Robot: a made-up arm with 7 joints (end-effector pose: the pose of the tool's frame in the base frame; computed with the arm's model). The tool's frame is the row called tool. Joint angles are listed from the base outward.
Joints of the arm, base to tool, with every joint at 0 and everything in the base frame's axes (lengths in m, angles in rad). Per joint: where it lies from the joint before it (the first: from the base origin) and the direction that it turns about. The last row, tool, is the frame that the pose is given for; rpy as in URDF.
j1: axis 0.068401 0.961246 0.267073 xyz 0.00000 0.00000 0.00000
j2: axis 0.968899 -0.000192 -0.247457 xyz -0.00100 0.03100 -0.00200
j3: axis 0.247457 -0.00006 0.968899 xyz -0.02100 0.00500 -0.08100
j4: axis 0.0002 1 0.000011 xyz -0.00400 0.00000 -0.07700
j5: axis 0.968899 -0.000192 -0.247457 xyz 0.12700 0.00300 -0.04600
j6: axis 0.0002 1 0.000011 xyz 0.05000 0.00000 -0.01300
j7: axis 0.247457 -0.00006 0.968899 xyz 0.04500 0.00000 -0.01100
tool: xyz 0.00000 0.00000 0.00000 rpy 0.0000 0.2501 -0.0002
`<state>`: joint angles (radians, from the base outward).
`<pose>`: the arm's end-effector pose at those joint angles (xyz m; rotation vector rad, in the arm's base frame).
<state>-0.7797 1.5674 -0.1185 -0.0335 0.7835 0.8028 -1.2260</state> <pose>0.2468 0.1691 0.1192 1.4929 0.9873 0.3263</pose>
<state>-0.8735 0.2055 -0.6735 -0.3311 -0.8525 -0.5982 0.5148</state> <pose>0.1960 -0.1162 0.0138 -1.0268 -0.6446 -0.5577</pose>
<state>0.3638 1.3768 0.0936 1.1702 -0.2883 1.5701 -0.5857</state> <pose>-0.0464 0.3779 -0.0637 -0.3155 2.2580 1.5995</pose>
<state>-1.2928 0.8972 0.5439 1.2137 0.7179 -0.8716 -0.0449</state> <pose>0.3073 0.2536 0.0162 0.9850 -0.6220 0.2926</pose>
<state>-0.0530 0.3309 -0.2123 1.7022 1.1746 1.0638 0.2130</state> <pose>-0.0934 0.1994 -0.3158 -2.1548 -2.1667 0.3964</pose>
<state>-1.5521 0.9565 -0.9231 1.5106 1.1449 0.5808 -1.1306</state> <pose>0.3152 0.2677 0.0175 1.3071 1.9206 0.4181</pose>
